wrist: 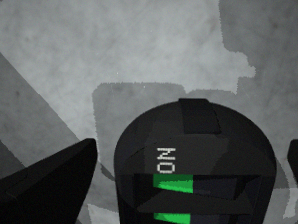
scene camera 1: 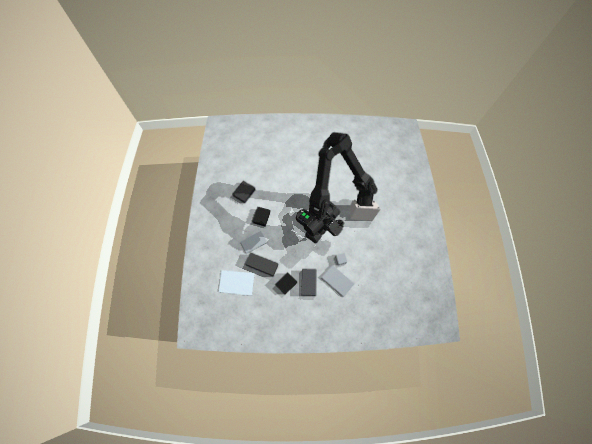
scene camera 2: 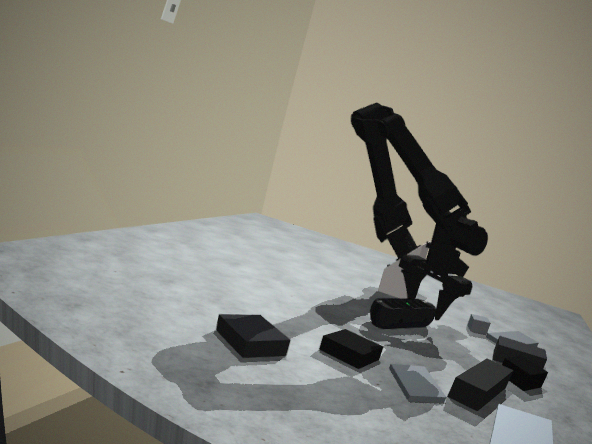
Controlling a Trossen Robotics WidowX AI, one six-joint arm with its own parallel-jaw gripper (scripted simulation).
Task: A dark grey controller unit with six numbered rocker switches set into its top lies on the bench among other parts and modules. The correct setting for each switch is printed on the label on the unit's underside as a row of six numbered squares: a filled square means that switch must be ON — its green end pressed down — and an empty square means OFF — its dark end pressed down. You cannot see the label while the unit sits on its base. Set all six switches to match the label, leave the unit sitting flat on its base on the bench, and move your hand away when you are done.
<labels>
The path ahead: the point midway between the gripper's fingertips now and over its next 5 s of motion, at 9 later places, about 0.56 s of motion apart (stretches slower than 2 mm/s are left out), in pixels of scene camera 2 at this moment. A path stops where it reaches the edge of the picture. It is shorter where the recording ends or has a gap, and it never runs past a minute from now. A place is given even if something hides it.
The gripper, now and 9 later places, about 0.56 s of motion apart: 423,312; 410,294; 431,284; 429,295; 425,307; 422,310; 425,311; 427,312; 431,315; 435,317
</labels>
